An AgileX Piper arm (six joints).
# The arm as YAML. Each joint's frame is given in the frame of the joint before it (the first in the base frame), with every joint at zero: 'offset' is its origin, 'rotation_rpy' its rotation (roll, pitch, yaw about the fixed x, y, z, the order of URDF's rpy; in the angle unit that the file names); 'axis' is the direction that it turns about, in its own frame. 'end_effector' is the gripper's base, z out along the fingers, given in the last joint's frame.
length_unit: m
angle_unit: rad
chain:
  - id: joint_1
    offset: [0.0, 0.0, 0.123]
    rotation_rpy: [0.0, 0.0, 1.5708]
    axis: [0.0, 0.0, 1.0]
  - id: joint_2
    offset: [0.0, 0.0, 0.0]
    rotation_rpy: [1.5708, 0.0, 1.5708]
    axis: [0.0, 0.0, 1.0]
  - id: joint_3
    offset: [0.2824, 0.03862, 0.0]
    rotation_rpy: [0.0, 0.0, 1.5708]
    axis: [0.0, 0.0, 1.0]
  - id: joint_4
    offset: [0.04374, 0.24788, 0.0]
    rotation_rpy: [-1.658, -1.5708, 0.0]
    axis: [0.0, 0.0, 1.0]
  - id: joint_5
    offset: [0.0, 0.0, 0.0]
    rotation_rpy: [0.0, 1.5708, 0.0]
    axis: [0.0, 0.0, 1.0]
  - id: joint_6
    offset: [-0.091, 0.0, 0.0]
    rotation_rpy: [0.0, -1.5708, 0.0]
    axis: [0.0, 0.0, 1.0]
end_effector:
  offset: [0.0, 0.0, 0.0]
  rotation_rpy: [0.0, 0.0, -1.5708]
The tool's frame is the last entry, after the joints.
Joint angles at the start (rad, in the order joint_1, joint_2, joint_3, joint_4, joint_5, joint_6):
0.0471, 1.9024, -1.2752, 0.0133, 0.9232, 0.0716
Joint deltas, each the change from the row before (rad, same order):
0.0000, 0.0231, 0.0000, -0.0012, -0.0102, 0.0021
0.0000, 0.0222, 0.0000, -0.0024, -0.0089, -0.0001
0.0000, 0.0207, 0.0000, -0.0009, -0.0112, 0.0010
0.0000, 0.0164, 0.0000, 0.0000, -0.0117, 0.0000
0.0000, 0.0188, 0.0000, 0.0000, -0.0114, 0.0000
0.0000, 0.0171, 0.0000, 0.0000, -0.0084, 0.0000
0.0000, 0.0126, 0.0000, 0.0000, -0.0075, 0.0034
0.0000, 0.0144, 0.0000, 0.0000, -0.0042, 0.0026
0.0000, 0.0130, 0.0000, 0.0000, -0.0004, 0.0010
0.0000, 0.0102, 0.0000, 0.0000, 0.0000, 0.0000
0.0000, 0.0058, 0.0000, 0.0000, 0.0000, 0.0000
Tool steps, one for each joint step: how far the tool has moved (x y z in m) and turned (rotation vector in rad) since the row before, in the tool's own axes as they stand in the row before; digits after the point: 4 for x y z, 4 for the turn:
-0.0012, -0.0001, 0.0085, 0.0021, 0.0128, 0.0016
-0.0010, -0.0002, 0.0082, 0.0030, 0.0131, -0.0014
-0.0011, 0.0000, 0.0077, 0.0015, 0.0094, 0.0006
-0.0011, 0.0000, 0.0061, 0.0004, 0.0047, 0.0001
-0.0010, 0.0000, 0.0070, 0.0007, 0.0074, 0.0001
-0.0006, 0.0000, 0.0064, 0.0007, 0.0087, 0.0001
-0.0005, 0.0000, 0.0047, 0.0005, 0.0051, 0.0035
-0.0002, 0.0000, 0.0054, 0.0009, 0.0102, 0.0027
0.0002, 0.0000, 0.0049, 0.0011, 0.0126, 0.0011
0.0001, 0.0000, 0.0038, 0.0009, 0.0102, 0.0001
0.0001, 0.0000, 0.0022, 0.0005, 0.0058, 0.0000

